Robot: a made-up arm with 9 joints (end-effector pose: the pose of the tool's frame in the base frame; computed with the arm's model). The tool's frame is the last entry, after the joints.
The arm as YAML. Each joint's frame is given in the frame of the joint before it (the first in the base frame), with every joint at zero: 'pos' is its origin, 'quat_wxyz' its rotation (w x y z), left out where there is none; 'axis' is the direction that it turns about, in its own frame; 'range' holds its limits. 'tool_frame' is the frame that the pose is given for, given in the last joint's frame.
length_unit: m
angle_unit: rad
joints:
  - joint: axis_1
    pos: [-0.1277, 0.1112, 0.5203]
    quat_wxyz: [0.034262, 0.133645, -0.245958, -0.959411]
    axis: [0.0, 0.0, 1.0]
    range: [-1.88, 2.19]
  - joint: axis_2
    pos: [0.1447, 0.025, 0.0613]
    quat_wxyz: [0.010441, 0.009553, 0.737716, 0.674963]
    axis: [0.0, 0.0, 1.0]
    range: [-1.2, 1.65]
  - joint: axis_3
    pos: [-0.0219, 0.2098, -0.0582]
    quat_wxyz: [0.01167, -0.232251, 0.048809, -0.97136]
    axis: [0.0, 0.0, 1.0]
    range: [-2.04, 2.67]
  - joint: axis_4
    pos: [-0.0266, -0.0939, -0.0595]
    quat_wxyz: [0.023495, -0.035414, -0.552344, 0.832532]
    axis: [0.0, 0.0, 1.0]
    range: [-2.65, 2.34]
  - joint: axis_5
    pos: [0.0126, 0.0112, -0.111]
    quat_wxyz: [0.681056, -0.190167, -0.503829, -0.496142]
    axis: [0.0, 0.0, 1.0]
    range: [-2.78, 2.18]
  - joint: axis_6
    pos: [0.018, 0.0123, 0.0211]
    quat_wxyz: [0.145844, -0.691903, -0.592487, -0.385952]
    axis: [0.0, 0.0, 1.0]
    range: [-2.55, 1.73]
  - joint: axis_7
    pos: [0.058, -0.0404, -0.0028]
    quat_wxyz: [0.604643, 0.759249, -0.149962, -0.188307]
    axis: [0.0, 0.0, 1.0]
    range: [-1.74, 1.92]
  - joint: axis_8
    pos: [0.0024, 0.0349, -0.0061]
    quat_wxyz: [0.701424, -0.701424, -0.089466, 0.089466]
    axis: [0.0, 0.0, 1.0]
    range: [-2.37, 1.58]
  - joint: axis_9
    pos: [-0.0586, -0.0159, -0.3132]
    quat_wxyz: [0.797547, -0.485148, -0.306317, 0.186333]
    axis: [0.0, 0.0, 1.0]
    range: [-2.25, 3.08]
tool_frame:
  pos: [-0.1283, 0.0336, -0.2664]
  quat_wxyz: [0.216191, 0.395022, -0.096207, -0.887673]
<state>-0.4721 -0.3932 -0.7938 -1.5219 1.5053 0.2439 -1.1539 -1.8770 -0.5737</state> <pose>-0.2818 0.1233 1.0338 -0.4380 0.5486 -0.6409 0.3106</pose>
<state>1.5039 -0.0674 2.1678 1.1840 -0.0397 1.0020 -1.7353 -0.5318 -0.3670</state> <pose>-0.6696 0.3173 0.9490 -0.0337 0.1352 -0.9873 0.0767</pose>
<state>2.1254 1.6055 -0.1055 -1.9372 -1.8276 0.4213 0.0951 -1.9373 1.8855</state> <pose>-0.2784 0.0549 0.8224 0.7064 0.4972 -0.0084 0.5037</pose>
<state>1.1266 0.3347 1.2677 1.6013 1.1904 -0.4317 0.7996 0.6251 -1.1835</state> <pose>-0.1203 0.3975 0.4302 0.4709 0.3958 0.3967 0.6814</pose>
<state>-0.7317 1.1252 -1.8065 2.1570 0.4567 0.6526 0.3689 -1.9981 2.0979</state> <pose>-0.4039 0.1053 0.4825 -0.5140 0.6475 0.3384 0.4494</pose>
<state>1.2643 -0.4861 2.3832 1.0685 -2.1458 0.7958 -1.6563 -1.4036 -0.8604</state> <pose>-0.5859 0.2385 1.1389 -0.4709 -0.6682 -0.2269 0.5294</pose>
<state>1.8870 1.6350 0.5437 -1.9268 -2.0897 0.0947 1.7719 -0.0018 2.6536</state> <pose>0.1662 -0.3555 0.5058 -0.6863 0.0520 0.7233 0.0566</pose>
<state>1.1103 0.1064 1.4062 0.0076 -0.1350 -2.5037 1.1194 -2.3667 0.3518</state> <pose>-0.5148 0.3573 0.3928 0.1127 -0.3634 -0.9243 0.0287</pose>
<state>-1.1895 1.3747 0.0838 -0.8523 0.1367 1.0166 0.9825 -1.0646 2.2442</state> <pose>0.0454 0.8578 0.3984 0.4284 -0.3834 0.2845 0.7671</pose>
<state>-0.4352 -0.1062 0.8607 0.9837 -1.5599 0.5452 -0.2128 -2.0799 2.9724</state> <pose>-0.3597 0.5957 0.4096 -0.2329 -0.2174 0.7615 0.5644</pose>
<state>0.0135 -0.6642 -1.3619 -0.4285 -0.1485 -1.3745 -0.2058 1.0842 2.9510</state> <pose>-0.5567 0.6303 0.5938 0.3755 0.7904 -0.0430 0.4821</pose>
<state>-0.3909 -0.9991 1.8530 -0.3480 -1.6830 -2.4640 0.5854 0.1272 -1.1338</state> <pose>0.3341 0.6066 0.8564 -0.2574 -0.0728 0.4562 0.8487</pose>
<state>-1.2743 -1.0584 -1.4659 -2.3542 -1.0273 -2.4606 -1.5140 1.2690 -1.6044</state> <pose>-0.1624 0.1139 0.2779 0.1772 0.6660 -0.2496 0.6803</pose>
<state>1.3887 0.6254 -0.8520 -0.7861 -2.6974 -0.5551 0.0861 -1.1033 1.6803</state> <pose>-0.4082 0.2570 0.6090 0.6586 0.1718 -0.0504 0.7309</pose>
